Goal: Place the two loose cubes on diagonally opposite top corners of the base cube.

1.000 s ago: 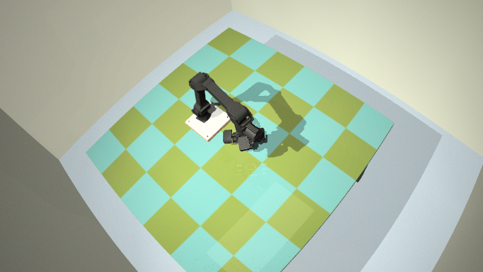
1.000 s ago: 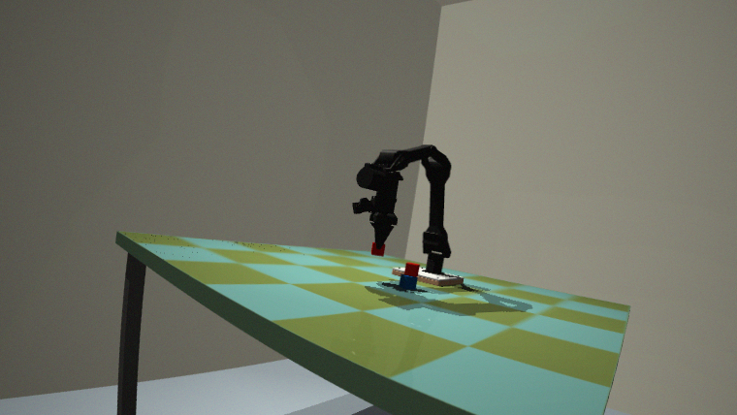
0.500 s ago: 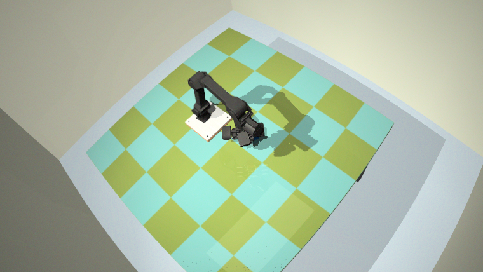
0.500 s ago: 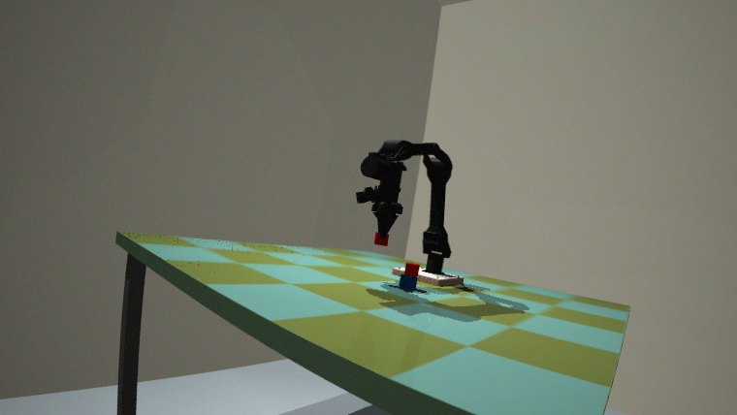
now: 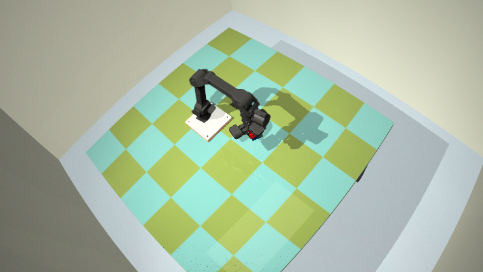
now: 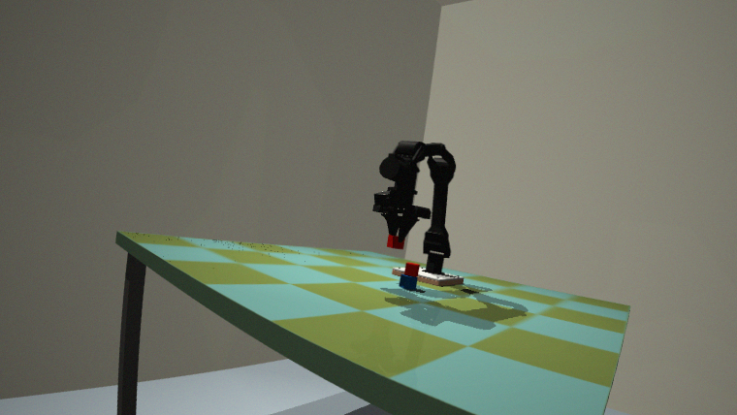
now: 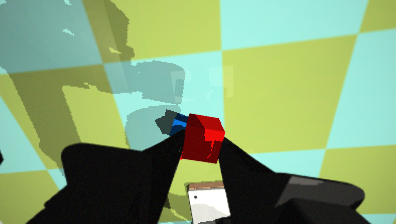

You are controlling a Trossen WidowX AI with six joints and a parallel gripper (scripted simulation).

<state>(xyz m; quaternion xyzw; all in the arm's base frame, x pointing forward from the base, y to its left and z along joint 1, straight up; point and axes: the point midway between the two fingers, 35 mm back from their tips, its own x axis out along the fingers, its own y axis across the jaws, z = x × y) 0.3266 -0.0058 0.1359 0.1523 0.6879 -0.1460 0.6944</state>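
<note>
My gripper tip is now 11 cm above the blue cube, 4 cm to the right of it and 3 cm past it.
</note>
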